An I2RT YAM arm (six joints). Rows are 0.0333 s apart.
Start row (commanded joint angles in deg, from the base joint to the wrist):
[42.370, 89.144, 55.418, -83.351, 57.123, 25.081]
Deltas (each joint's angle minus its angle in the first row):
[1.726, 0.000, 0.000, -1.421, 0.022, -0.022]
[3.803, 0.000, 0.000, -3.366, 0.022, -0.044]
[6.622, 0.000, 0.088, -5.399, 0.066, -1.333]
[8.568, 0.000, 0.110, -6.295, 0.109, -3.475]
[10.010, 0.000, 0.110, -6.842, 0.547, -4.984]
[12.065, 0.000, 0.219, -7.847, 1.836, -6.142]
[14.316, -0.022, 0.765, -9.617, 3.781, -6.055]
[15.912, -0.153, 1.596, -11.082, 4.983, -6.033]
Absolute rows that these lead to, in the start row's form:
[44.096, 89.144, 55.418, -84.772, 57.145, 25.059]
[46.173, 89.144, 55.418, -86.717, 57.145, 25.037]
[48.992, 89.144, 55.506, -88.750, 57.189, 23.748]
[50.938, 89.144, 55.528, -89.646, 57.232, 21.606]
[52.380, 89.144, 55.528, -90.193, 57.670, 20.097]
[54.435, 89.144, 55.637, -91.198, 58.959, 18.939]
[56.686, 89.122, 56.183, -92.968, 60.904, 19.026]
[58.282, 88.991, 57.014, -94.433, 62.106, 19.048]

